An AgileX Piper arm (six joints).
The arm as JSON. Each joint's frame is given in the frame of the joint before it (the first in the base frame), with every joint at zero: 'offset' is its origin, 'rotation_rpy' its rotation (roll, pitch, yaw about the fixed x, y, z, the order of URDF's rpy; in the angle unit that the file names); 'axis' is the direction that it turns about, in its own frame. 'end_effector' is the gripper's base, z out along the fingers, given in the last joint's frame.
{
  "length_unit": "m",
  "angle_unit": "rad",
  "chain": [
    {
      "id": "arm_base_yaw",
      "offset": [
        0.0,
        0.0,
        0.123
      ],
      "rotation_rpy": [
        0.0,
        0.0,
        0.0
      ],
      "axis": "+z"
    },
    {
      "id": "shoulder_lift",
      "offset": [
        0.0,
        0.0,
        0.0
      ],
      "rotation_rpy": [
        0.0,
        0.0,
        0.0
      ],
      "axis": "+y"
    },
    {
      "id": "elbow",
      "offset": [
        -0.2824,
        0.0,
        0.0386
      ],
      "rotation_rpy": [
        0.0,
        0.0,
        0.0
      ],
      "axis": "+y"
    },
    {
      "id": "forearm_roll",
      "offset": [
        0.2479,
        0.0,
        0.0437
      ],
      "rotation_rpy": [
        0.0,
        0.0,
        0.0
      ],
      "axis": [
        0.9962,
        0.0,
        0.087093
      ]
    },
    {
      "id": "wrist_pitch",
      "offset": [
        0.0,
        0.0,
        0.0
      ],
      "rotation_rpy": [
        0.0,
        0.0,
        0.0
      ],
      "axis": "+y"
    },
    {
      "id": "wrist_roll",
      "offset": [
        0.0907,
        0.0,
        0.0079
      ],
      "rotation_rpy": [
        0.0,
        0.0,
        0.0
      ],
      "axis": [
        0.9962,
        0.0,
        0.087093
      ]
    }
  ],
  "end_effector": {
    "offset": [
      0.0,
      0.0,
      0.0
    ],
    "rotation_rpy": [
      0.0,
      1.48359,
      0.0
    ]
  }
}
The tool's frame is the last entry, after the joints.
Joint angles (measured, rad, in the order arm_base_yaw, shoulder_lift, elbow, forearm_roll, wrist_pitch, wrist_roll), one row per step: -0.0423, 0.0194, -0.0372, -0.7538, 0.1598, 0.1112; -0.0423, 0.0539, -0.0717, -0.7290, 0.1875, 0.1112; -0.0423, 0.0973, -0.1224, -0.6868, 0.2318, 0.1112; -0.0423, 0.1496, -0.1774, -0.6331, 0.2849, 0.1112; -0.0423, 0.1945, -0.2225, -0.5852, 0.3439, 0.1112; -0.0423, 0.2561, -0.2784, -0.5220, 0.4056, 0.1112; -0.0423, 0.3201, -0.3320, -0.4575, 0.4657, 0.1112; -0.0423, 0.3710, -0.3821, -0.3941, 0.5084, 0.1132; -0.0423, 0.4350, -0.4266, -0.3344, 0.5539, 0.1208; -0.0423, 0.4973, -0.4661, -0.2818, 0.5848, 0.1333; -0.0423, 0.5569, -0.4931, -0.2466, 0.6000, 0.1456; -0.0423, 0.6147, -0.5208, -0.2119, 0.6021, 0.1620; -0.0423, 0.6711, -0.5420, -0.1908, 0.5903, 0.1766; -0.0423, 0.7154, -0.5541, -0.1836, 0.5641, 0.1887; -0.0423, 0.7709, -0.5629, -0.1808, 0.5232, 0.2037
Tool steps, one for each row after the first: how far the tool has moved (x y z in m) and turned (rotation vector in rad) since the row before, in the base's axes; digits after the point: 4 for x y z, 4 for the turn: 0.0014, -0.0015, 0.0076, 0.0275, 0.0193, -0.0160; 0.0017, -0.0020, 0.0110, 0.0461, 0.0244, -0.0241; 0.0029, -0.0020, 0.0107, 0.0586, 0.0368, -0.0263; 0.0027, -0.0019, 0.0071, 0.0534, 0.0460, -0.0280; 0.0049, -0.0012, 0.0088, 0.0688, 0.0553, -0.0252; 0.0060, -0.0004, 0.0074, 0.0697, 0.0605, -0.0214; 0.0054, 0.0008, 0.0082, 0.0683, 0.0365, -0.0120; 0.0079, 0.0010, 0.0047, 0.0702, 0.0577, -0.0139; 0.0087, 0.0014, 0.0040, 0.0661, 0.0474, -0.0115; 0.0093, 0.0010, 0.0011, 0.0477, 0.0435, -0.0088; 0.0101, 0.0013, 0.0020, 0.0495, 0.0280, -0.0091; 0.0107, 0.0008, 0.0006, 0.0339, 0.0206, -0.0065; 0.0093, 0.0003, -0.0001, 0.0174, 0.0045, -0.0026; 0.0118, 0.0002, -0.0022, 0.0157, 0.0044, -0.0017
